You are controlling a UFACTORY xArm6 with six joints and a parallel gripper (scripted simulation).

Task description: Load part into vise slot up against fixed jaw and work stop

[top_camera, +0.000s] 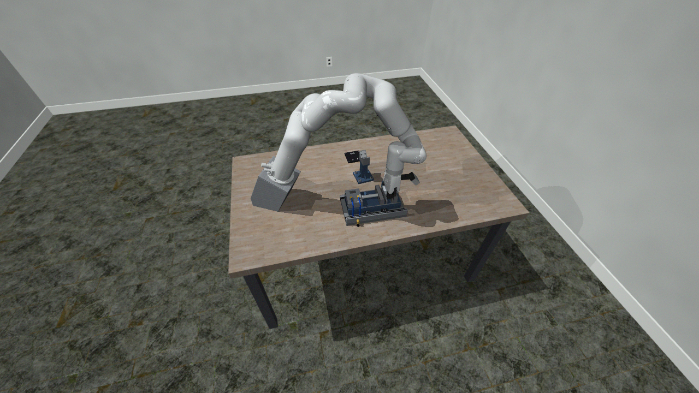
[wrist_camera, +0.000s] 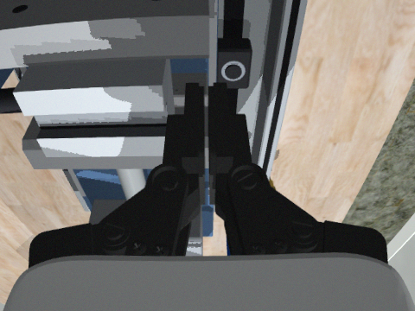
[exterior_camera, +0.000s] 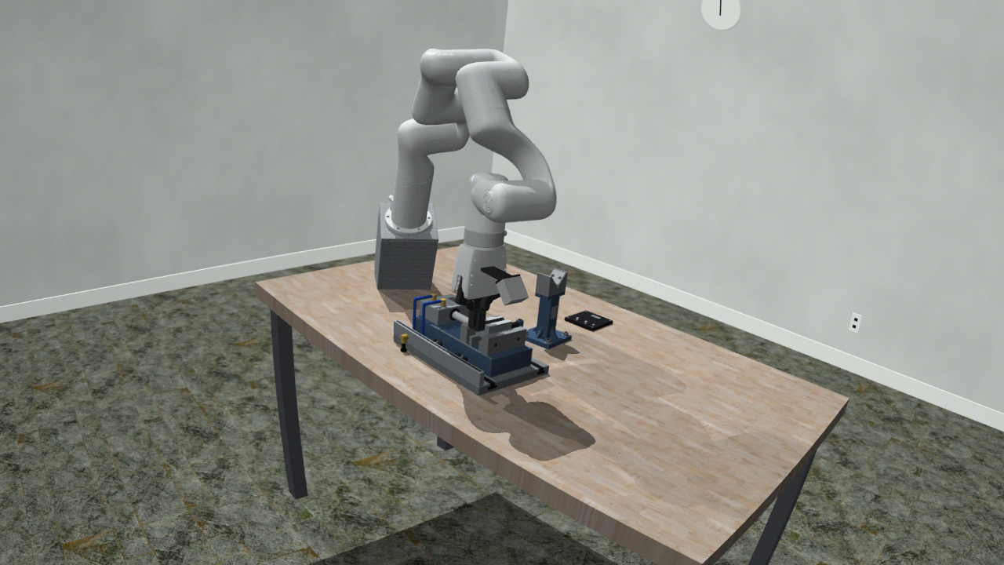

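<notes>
The grey block lies 50 mm to the left of my hand and 20 mm below it. The rest, counted from my hand: dark work stop rod: 100 mm to the left, 30 mm below; fixed jaw: 30 mm ahead, 50 mm to the left, 40 mm below; moving jaw: 30 mm behind, 50 mm to the left, 40 mm below.
</notes>
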